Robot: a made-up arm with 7 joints.
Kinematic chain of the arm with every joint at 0, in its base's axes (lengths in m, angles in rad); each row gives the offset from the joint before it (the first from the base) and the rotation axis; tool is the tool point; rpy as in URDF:
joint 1: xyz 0 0 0 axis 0.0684 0.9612 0.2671
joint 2: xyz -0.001 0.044 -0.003 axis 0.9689 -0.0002 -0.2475
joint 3: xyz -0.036 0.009 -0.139 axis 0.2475 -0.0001 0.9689
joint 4: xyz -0.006 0 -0.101 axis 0.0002 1 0
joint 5: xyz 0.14 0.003 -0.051 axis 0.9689 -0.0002 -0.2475
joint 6: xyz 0.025 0 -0.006 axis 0.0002 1 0
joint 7: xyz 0.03 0 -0.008 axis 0.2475 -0.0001 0.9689
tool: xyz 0 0 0 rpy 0 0.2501 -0.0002
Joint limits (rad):
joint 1: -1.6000..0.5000
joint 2: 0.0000..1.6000
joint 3: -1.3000..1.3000
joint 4: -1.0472..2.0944
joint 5: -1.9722..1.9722
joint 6: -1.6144..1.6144
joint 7: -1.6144..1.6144
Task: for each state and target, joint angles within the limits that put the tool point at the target. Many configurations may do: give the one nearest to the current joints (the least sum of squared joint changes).
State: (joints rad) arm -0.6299 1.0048 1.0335 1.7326 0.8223 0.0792 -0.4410
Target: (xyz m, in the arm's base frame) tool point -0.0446 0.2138 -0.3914
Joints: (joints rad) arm -0.2409 0.5631 1.0208 2.0361 0.8190 0.1158 -0.4410
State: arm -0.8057 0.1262 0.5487 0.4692 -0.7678 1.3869 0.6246
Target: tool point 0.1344 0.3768 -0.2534
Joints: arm -0.3690 0.7944 0.7680 1.0447 -0.6294 0.9413 0.6246
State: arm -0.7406 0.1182 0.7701 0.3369 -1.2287 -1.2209 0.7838
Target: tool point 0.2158 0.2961 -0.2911
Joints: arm -0.6366 0.4683 0.8695 1.0835 -1.3450 -0.7716 0.7838
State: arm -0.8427 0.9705 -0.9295 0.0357 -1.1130 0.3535 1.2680
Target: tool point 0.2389 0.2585 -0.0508
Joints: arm -0.3853 1.6000 -0.3540 -0.1379 -1.1282 0.5159 1.2680
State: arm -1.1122 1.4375 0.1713 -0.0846 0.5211 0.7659 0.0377
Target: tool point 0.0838 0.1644 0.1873
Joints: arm -1.1557 1.3793 0.5377 -0.7470 0.5970 0.7820 0.0377
